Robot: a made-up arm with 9 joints. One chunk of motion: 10 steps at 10 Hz.
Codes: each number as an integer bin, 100 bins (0 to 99) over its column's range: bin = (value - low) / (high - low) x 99, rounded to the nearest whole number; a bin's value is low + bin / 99 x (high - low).
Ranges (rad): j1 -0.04..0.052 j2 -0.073..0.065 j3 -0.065..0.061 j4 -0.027..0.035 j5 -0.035..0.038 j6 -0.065..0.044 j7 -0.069..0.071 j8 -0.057..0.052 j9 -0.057..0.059
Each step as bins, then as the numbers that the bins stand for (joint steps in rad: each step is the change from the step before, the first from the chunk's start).
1 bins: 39 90 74 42 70 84 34 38 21
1 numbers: -0.00376 0.05245 0.02918 -0.00070 0.01662 0.02748 -0.02092 -0.01516 -0.03239
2 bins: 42 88 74 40 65 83 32 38 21
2 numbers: -0.00097 0.04967 0.02918 -0.00195 0.01293 0.02638 -0.02375 -0.01516 -0.03239
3 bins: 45 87 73 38 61 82 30 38 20
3 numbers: 0.00182 0.04827 0.02791 -0.00320 0.00998 0.02528 -0.02658 -0.01516 -0.03357
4 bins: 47 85 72 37 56 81 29 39 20
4 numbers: 0.00368 0.04548 0.02664 -0.00383 0.00629 0.02418 -0.02799 -0.01406 -0.03357
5 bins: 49 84 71 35 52 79 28 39 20
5 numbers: 0.00554 0.04409 0.02536 -0.00508 0.00334 0.02198 -0.02940 -0.01406 -0.03357
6 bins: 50 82 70 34 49 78 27 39 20
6 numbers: 0.00646 0.04130 0.02409 -0.00571 0.00113 0.02088 -0.03082 -0.01406 -0.03357
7 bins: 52 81 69 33 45 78 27 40 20
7 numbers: 0.00832 0.03991 0.02282 -0.00633 -0.00182 0.02088 -0.03082 -0.01296 -0.03357
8 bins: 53 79 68 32 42 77 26 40 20
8 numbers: 0.00925 0.03712 0.02155 -0.00696 -0.00403 0.01978 -0.03223 -0.01296 -0.03357
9 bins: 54 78 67 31 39 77 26 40 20
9 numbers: 0.01018 0.03573 0.02027 -0.00759 -0.00624 0.01978 -0.03223 -0.01296 -0.03357
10 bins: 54 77 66 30 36 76 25 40 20
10 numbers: 0.01018 0.03433 0.01900 -0.00821 -0.00845 0.01868 -0.03365 -0.01296 -0.03357
